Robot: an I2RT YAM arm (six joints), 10 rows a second.
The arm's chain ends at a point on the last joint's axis. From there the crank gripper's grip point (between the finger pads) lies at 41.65 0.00 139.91 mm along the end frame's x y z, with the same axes.
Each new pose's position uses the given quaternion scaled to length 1; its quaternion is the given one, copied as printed.
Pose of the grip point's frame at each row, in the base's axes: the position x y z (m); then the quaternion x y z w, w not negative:
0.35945 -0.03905 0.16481 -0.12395 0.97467 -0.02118 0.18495
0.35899 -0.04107 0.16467 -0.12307 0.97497 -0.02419 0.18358
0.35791 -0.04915 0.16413 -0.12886 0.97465 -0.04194 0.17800
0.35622 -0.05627 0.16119 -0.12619 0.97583 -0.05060 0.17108
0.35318 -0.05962 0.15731 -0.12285 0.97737 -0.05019 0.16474
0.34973 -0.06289 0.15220 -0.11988 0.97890 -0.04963 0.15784
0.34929 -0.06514 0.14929 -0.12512 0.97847 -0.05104 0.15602
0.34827 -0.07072 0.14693 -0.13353 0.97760 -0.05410 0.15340
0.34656 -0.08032 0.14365 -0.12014 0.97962 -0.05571 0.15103
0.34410 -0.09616 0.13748 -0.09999 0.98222 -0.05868 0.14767
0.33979 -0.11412 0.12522 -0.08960 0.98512 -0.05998 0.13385
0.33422 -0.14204 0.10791 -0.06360 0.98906 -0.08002 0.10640
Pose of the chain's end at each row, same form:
0.34579 -0.02930 0.30982 -0.12395 0.97467 -0.02118 0.18495
0.34565 -0.03043 0.30965 -0.12307 0.97497 -0.02419 0.18358
0.34548 -0.03305 0.30868 -0.12886 0.97465 -0.04194 0.17800
0.34560 -0.03752 0.30557 -0.12619 0.97583 -0.05060 0.17108
0.34453 -0.04087 0.30182 -0.12285 0.97737 -0.05019 0.16474
0.34321 -0.04416 0.29682 -0.11988 0.97890 -0.04963 0.15784
0.34310 -0.04577 0.29384 -0.12512 0.97847 -0.05104 0.15602
0.34249 -0.05009 0.29133 -0.13353 0.97760 -0.05410 0.15340
0.34183 -0.05962 0.28808 -0.12014 0.97962 -0.05571 0.15103
0.34087 -0.07526 0.28192 -0.09999 0.98222 -0.05868 0.14767
0.34088 -0.09292 0.26965 -0.08960 0.98512 -0.05998 0.13385
0.34372 -0.11584 0.25120 -0.06360 0.98906 -0.08002 0.10640

